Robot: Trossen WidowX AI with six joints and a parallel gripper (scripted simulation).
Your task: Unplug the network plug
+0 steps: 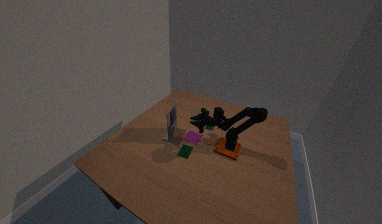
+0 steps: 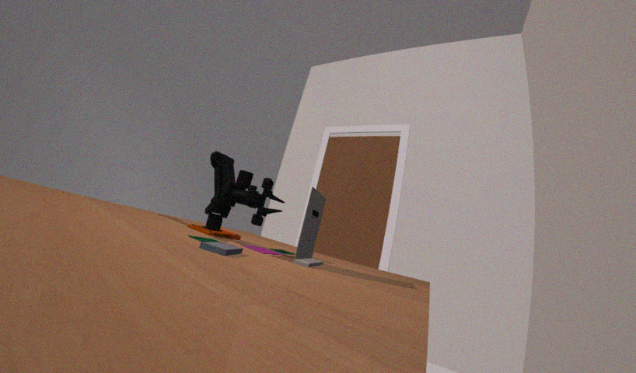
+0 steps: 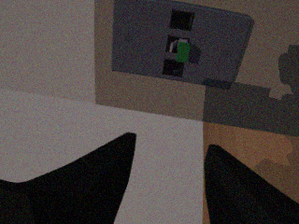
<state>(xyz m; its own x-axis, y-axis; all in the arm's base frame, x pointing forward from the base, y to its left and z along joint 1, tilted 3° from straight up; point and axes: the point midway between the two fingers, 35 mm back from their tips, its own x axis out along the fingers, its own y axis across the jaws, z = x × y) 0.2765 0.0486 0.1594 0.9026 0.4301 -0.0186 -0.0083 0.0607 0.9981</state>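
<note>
Right now my gripper tip is 120 mm short of the network plug and 20 mm to the right of it. From my gripper tip the other things lie so: magenta marked square 20 mm behind, 20 mm to the right, 180 mm below; grey upright panel 140 mm ahead, 20 mm to the left, 60 mm below; flat grey block 50 mm ahead, 270 mm to the right, 170 mm below.
</note>
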